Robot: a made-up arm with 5 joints.
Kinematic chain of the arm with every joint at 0, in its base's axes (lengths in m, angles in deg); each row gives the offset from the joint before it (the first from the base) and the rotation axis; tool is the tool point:
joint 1: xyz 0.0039 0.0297 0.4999 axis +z
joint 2: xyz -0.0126 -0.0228 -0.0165 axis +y
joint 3: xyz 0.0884 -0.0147 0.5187 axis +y
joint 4: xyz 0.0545 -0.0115 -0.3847 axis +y
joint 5: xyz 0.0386 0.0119 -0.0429 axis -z
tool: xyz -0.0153 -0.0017 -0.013
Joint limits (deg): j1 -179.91..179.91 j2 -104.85..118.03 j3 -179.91..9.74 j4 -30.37..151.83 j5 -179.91..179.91
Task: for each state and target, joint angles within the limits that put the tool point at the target. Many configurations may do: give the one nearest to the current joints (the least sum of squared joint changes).
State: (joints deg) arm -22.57 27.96 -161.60 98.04 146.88
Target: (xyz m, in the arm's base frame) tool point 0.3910 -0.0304 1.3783
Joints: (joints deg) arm -4.60 14.64 -167.33 65.72 153.91
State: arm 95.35 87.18 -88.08 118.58 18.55
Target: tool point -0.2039 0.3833 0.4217
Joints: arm 125.13 44.10 -44.39 124.32 19.66
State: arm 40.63 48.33 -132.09 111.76 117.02
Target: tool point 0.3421 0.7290 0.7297
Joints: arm 65.86 40.16 -118.83 117.48 116.06
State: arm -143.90 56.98 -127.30 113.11 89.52
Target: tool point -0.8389 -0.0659 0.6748
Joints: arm -172.06 52.25 -135.70 110.13 89.95
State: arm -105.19 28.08 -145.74 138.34 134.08
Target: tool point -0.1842 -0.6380 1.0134
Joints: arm -103.67 32.65 -147.38 135.70 134.36
